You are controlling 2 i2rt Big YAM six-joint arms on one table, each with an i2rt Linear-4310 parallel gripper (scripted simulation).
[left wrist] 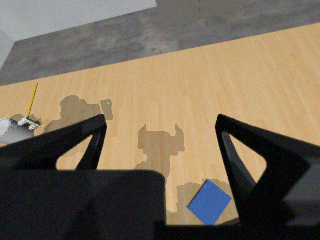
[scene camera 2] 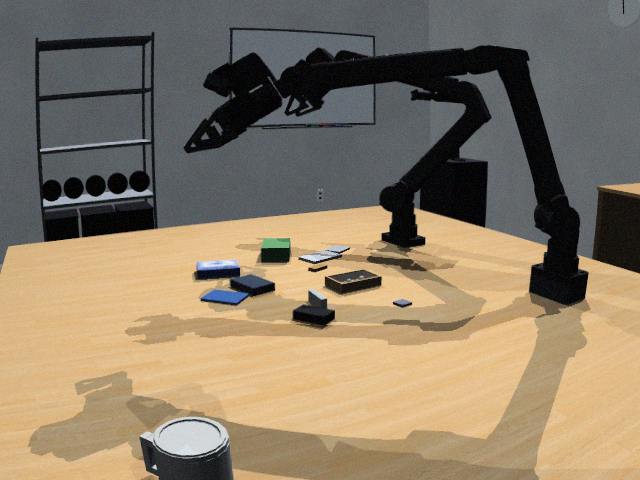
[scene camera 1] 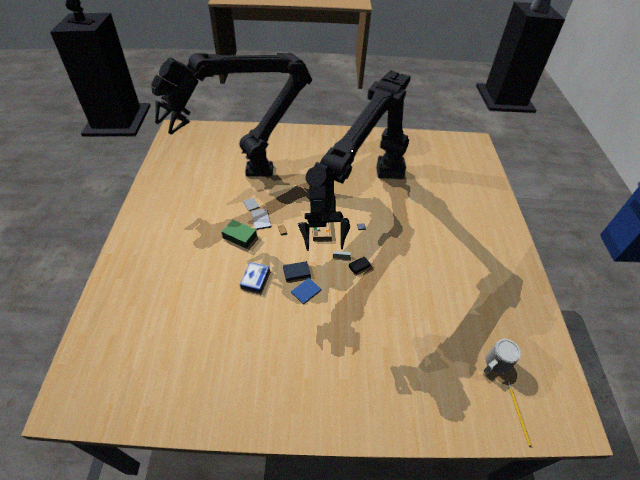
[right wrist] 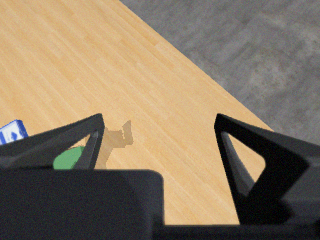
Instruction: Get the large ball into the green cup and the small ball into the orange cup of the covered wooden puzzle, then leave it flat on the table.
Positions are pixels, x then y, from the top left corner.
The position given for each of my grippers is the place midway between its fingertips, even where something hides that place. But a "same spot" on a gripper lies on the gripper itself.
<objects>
My left gripper shows in the left wrist view, in scene camera 2 (pixel 189 147) and in scene camera 1; in the right wrist view it is out of frame. The same spot on my left gripper: (left wrist: pixel 44 195) is (scene camera 1: pixel 334 217).
</objects>
